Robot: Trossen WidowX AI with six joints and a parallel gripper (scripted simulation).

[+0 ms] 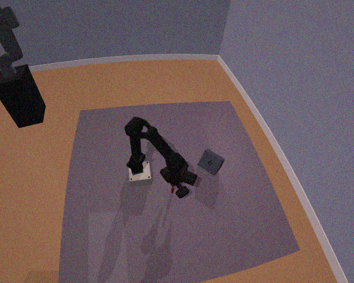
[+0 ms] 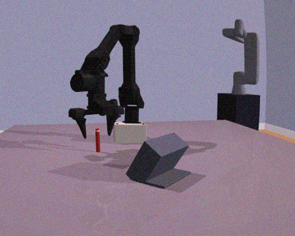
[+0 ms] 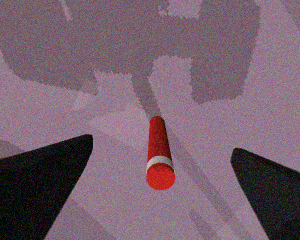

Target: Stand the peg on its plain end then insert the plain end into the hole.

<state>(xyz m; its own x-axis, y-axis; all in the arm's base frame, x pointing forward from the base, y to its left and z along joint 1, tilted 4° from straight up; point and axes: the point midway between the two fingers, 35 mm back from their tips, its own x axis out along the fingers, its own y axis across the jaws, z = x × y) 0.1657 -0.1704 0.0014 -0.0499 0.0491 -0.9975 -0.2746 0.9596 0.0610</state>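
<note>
Now: gripper tip right at the red peg. From my gripper tip the other things lie so: flat grey foot plate: 31 cm ahead, 12 cm to the left, 5 cm below; then grey sloped panel: 29 cm ahead, 10 cm to the left, 1 cm below.
</note>
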